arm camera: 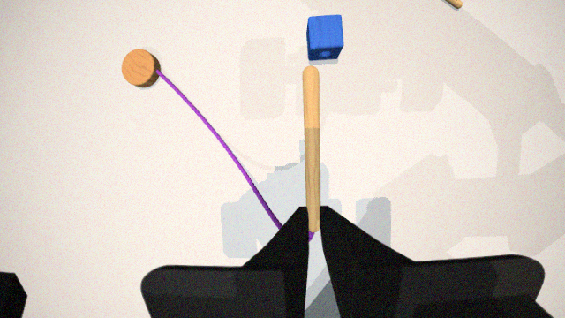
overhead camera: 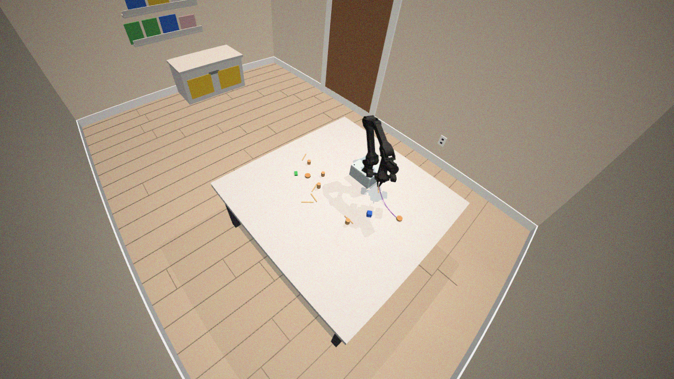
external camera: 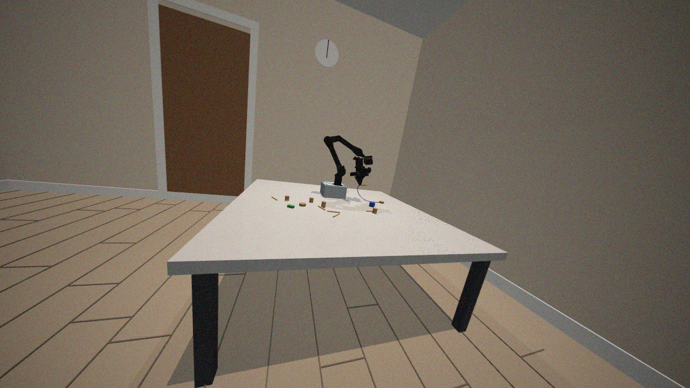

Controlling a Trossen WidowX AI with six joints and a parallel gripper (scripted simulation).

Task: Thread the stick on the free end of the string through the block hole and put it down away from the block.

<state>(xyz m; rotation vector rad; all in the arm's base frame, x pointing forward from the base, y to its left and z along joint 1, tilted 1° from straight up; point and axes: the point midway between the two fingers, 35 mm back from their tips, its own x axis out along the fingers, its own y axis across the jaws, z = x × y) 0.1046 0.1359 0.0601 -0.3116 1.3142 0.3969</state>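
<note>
My gripper tip is 14 cm short of the blue wooden block, 4 cm to the right of it and 11 cm above it. Round my gripper tip: thin wooden stick (1 cm ahead, 1 cm to the left); purple string (right at my gripper tip); round wooden button (4 cm ahead, 21 cm to the left, 12 cm below).
</note>
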